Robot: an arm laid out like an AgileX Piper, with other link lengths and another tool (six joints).
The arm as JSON. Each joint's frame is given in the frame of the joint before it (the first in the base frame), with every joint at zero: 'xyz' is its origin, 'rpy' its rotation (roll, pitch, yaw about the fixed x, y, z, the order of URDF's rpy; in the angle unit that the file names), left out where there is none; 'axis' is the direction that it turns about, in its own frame. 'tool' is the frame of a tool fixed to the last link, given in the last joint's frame.
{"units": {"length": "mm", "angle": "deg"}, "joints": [
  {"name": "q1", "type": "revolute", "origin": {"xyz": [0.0, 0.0, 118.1]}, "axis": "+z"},
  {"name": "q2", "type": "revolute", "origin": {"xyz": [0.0, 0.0, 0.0], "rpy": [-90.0, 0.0, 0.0]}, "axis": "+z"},
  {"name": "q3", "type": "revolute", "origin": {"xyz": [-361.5, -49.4, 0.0]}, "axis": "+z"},
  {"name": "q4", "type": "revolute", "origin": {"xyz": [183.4, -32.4, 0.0], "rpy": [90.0, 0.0, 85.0]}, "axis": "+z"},
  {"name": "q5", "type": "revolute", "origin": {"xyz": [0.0, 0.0, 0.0], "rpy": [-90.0, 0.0, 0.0]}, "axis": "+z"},
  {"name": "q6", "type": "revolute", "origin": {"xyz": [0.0, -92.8, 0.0], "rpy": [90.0, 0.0, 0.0]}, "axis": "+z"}
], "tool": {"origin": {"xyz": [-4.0, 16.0, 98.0], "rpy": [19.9, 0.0, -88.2]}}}
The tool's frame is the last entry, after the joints.
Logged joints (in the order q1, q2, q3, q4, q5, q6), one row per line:
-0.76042 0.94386 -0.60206 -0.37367 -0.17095 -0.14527
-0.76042 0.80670 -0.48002 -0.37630 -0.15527 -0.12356
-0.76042 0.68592 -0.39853 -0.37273 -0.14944 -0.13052
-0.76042 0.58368 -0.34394 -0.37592 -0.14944 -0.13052
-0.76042 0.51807 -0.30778 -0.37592 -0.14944 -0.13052
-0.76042 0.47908 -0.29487 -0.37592 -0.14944 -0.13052
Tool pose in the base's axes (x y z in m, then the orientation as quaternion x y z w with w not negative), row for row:
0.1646 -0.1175 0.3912 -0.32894 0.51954 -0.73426 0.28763
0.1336 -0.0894 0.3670 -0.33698 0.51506 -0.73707 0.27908
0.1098 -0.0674 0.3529 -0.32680 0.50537 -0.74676 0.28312
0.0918 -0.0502 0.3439 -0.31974 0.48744 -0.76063 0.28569
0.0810 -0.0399 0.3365 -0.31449 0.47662 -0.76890 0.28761
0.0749 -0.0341 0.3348 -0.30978 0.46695 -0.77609 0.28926
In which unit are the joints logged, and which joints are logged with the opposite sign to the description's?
The joints are logged in radians. Opposite sign: q6.
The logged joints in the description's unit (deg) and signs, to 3 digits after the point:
-43.569 54.079 -34.495 -21.410 -9.795 8.323
-43.569 46.221 -27.503 -21.560 -8.896 7.079
-43.569 39.300 -22.834 -21.356 -8.562 7.478
-43.569 33.442 -19.706 -21.539 -8.562 7.478
-43.569 29.683 -17.634 -21.539 -8.562 7.478
-43.569 27.449 -16.895 -21.539 -8.562 7.478

